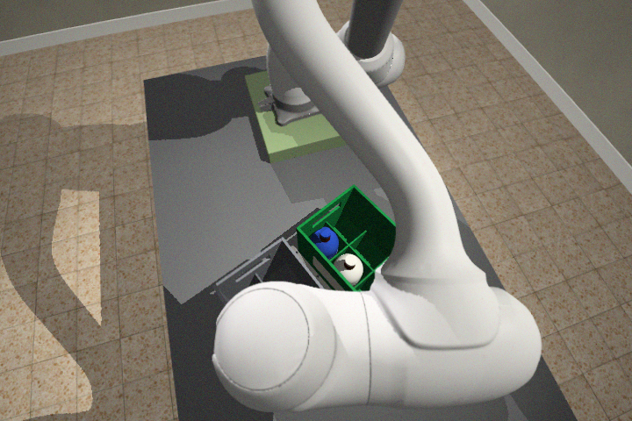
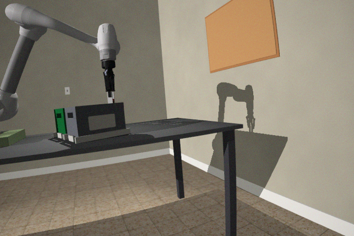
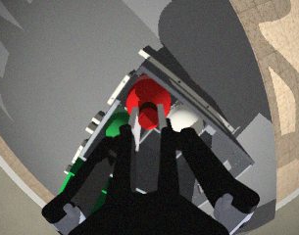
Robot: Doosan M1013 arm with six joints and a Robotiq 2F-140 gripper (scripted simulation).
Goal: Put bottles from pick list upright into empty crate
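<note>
The red bottle is 80 mm below my hand. The rest, counted from my hand: blue bottle: 240 mm behind, 160 mm to the left, 120 mm below; then green bottle: 30 mm behind, 90 mm to the left, 120 mm below; then grey crate: 100 mm behind, 20 mm to the left, 120 mm below.
</note>
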